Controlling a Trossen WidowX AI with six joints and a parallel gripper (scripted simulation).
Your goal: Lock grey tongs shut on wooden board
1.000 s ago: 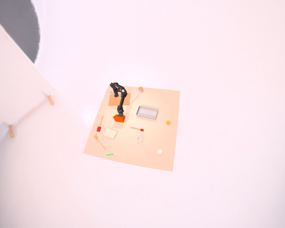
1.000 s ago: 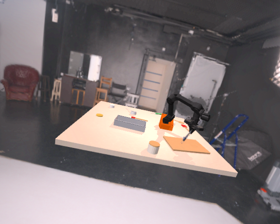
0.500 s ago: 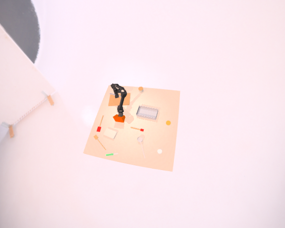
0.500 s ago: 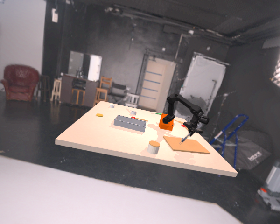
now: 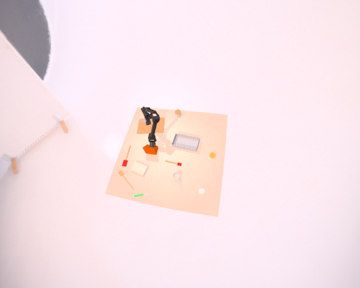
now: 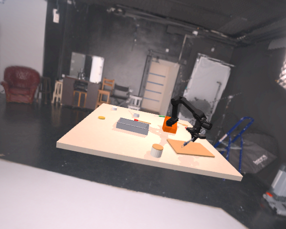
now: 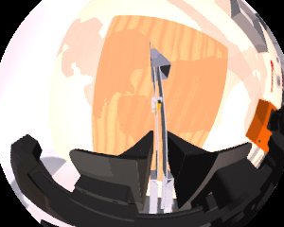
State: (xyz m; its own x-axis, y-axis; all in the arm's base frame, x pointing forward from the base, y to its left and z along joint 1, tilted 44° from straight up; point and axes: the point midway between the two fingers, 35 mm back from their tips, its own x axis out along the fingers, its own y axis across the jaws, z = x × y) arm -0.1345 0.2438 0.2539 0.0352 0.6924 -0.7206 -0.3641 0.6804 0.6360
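The wooden board is 10 mm ahead of my gripper tip and 60 mm below it. From my gripper tip the other things lie so: orange disc: 840 mm ahead, 350 mm to the right, 60 mm below; pale plate: 10 mm ahead, 620 mm to the right, 60 mm below; grey roasting tin: 510 mm ahead, 230 mm to the right, 40 mm below.
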